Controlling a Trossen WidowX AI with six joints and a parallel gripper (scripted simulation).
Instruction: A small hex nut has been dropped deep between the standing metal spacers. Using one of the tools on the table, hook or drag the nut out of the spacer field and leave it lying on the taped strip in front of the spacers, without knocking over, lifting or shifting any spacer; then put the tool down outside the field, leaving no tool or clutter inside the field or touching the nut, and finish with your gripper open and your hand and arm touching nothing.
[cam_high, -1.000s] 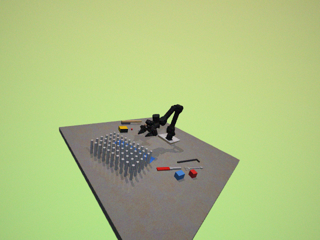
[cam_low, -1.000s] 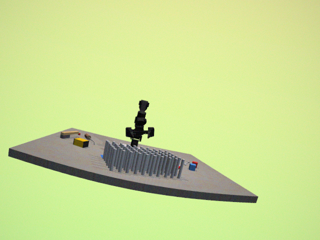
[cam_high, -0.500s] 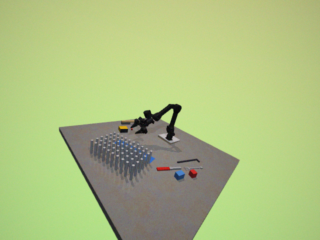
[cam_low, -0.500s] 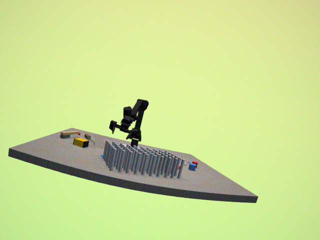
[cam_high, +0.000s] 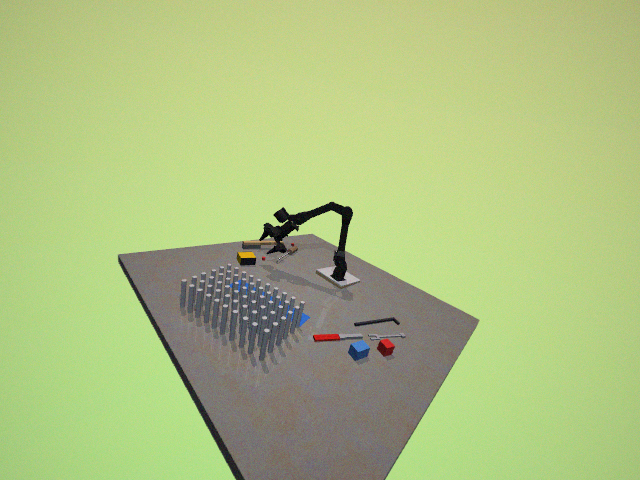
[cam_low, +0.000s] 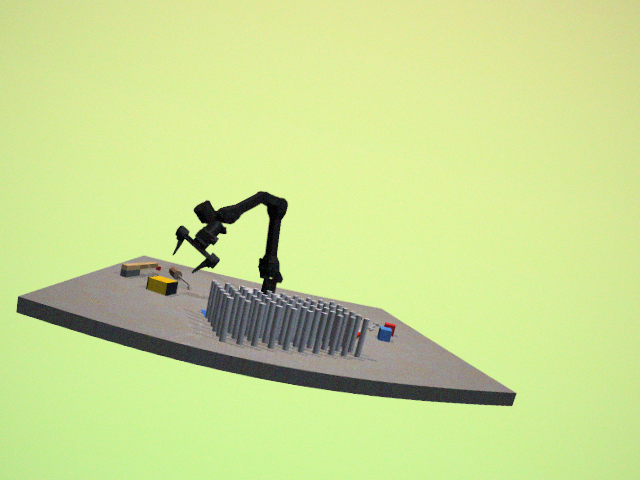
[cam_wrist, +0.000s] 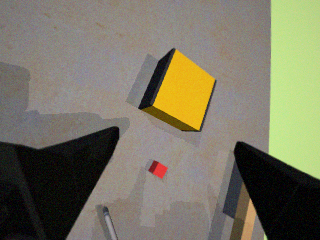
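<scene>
Now: gripper tip 19 cm past the brown-handled tool, 4 cm to the left of it and 9 cm above it. From my gripper tip the other things lie so: blue taped strip 13 cm ahead, 33 cm to the left, 10 cm below; then yellow block 7 cm ahead, 4 cm to the right, 8 cm below; then hex nut 26 cm ahead, 43 cm to the left, 10 cm below.
</scene>
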